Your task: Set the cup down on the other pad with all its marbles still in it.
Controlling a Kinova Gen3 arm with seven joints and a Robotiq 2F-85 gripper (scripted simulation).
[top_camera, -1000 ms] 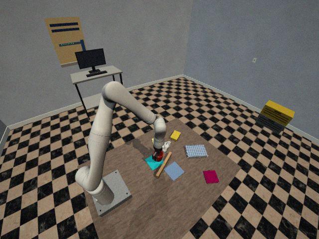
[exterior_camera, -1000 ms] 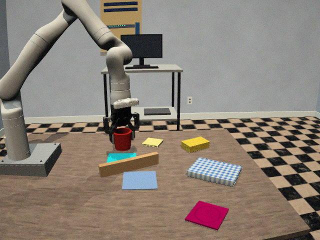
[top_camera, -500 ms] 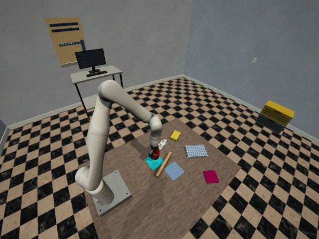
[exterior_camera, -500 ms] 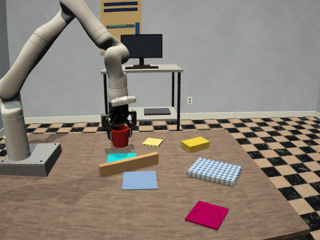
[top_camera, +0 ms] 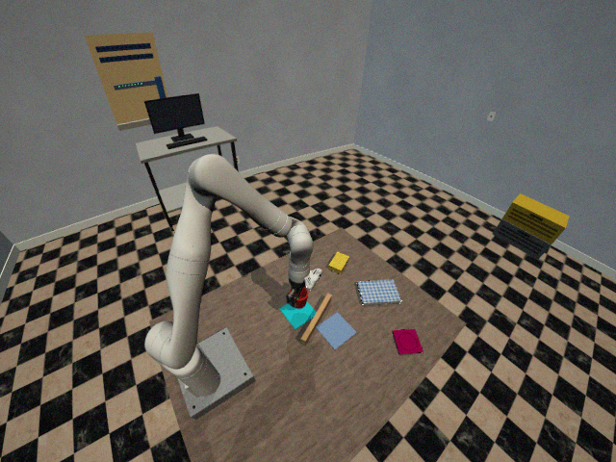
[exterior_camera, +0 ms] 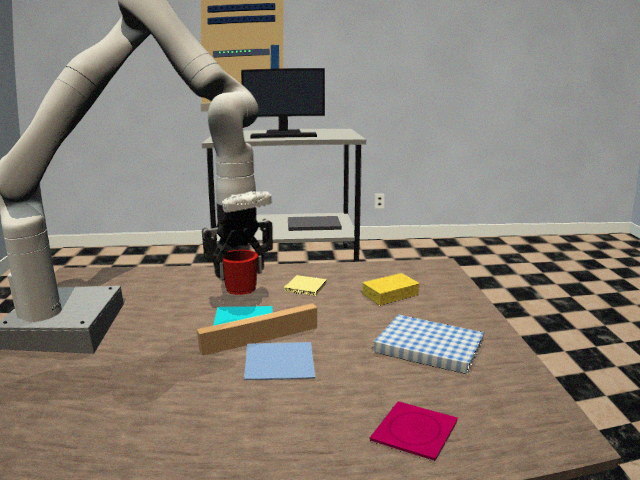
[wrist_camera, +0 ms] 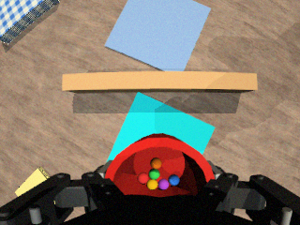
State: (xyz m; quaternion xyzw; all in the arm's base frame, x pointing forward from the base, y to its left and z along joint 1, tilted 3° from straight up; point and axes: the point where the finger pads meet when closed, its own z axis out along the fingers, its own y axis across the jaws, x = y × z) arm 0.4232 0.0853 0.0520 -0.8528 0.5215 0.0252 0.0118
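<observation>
Now: the tan wooden rail 100 mm below my hand, 80 mm to the right of it and 40 mm ahead of it. The rest, counted from my hand: red cup (20 mm below); yellow block (320 mm ahead, 120 mm to the left, 100 mm below).
</observation>
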